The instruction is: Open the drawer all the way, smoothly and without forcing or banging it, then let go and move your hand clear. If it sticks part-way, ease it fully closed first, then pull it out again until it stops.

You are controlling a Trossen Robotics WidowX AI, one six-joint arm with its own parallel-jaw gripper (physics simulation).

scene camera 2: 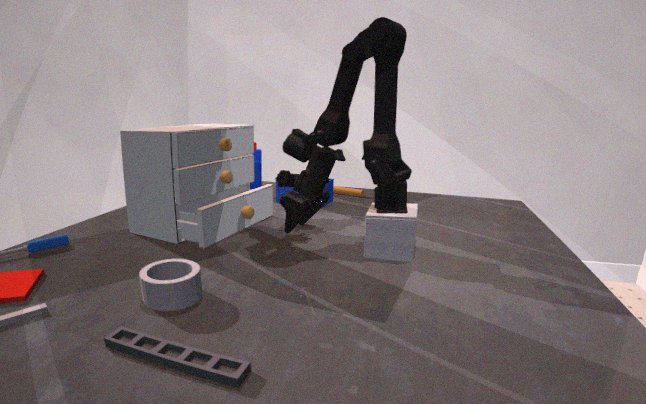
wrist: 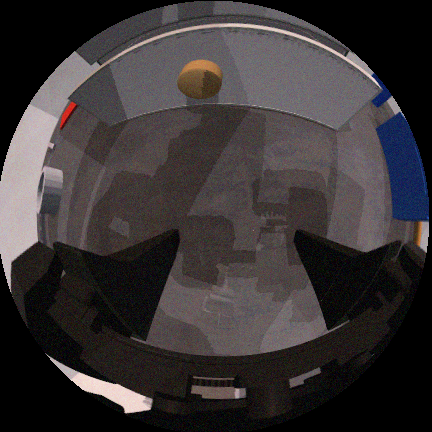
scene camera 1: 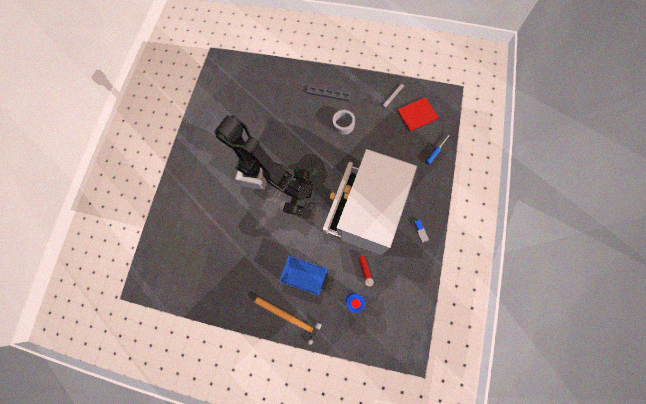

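Pixels of known places: gripper, fingertip midpoint: [scene camera 2: 294,228] [wrist: 239,235]; arm's base, origin of the base link: [scene camera 2: 391,209] [scene camera 1: 251,170].
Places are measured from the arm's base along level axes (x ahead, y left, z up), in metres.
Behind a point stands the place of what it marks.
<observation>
The white cabinet [scene camera 1: 381,197] {x 0.529, y -0.110, z 0.161 m} [scene camera 2: 150,182] {x 0.552, y 0.044, z 0.042 m} has three drawers with round wooden knobs. Its bottom drawer [scene camera 1: 340,195] {x 0.381, y -0.066, z -0.020 m} [scene camera 2: 225,220] {x 0.382, y 0.000, z -0.051 m} [wrist: 290,72] {x 0.347, y -0.135, z -0.041 m} stands part-way out, and the two above are closed. The bottom drawer's knob [scene camera 1: 333,196] {x 0.353, y -0.069, z -0.033 m} [scene camera 2: 247,212] {x 0.343, y -0.048, z -0.042 m} [wrist: 200,79] {x 0.336, y -0.064, z -0.040 m} is free, with no finger touching it. My gripper [scene camera 1: 302,212] [scene camera 2: 294,224] {x 0.232, y -0.071, z -0.082 m} [wrist: 239,235] {x 0.232, y -0.071, z -0.082 m} is open and empty. It hangs tilted above the table in front of the drawer, apart from the drawer front. In the wrist view the knob lies beyond the fingertips, at the top. Whether the drawer is at its stop cannot be told.
A blue bin [scene camera 1: 304,276] {x 0.268, y -0.403, z -0.095 m} [scene camera 2: 280,192] {x 0.344, y -0.362, z -0.061 m} [wrist: 407,170] and a hammer [scene camera 1: 284,315] {x 0.211, y -0.563, z -0.073 m} lie to one side. A white ring [scene camera 1: 337,129] {x 0.335, y 0.251, z -0.062 m} [scene camera 2: 172,297] {x 0.333, y 0.338, z -0.074 m} and a slotted grey bar [scene camera 1: 328,93] {x 0.270, y 0.454, z -0.094 m} [scene camera 2: 175,354] {x 0.272, y 0.444, z -0.094 m} lie on the other. A red cylinder [scene camera 1: 365,267] {x 0.511, y -0.340, z -0.070 m} lies near the cabinet.
</observation>
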